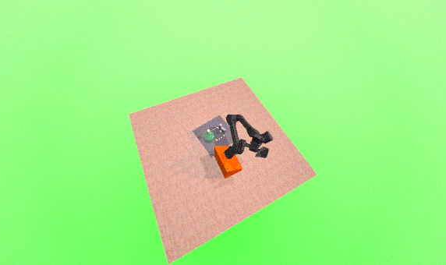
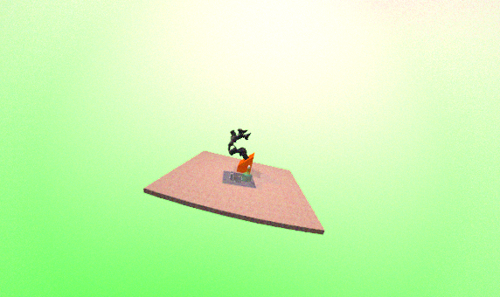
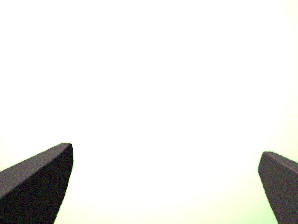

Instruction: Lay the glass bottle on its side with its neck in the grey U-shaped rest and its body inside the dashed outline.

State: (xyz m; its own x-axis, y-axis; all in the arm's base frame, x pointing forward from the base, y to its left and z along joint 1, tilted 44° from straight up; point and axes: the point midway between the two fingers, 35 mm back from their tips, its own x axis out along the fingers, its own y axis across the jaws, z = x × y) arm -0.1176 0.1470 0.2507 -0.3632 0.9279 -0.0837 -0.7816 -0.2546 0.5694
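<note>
Right now my gripper tip is 390 mm short of the green glass bottle, 360 mm above it and 90 mm to the right of it. From my gripper tip the other things lie so: grey mat: 450 mm below, 400 mm ahead, 20 mm to the left.
</note>
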